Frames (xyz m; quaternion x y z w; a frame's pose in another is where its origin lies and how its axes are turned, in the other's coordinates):
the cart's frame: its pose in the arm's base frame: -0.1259 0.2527 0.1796 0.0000 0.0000 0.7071 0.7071
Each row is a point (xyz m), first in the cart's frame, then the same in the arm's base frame.
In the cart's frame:
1: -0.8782 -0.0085 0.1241
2: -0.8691 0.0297 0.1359
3: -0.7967 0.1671 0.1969
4: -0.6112 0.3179 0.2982
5: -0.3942 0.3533 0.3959
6: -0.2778 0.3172 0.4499
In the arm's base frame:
1: -0.1174 -0.6255 0.3037
2: -0.1556 -0.6164 0.3155
3: -0.2930 -0.5440 0.3765
4: -0.4438 -0.3585 0.4778
5: -0.4792 -0.1415 0.5755
6: -0.4431 -0.0251 0.6295

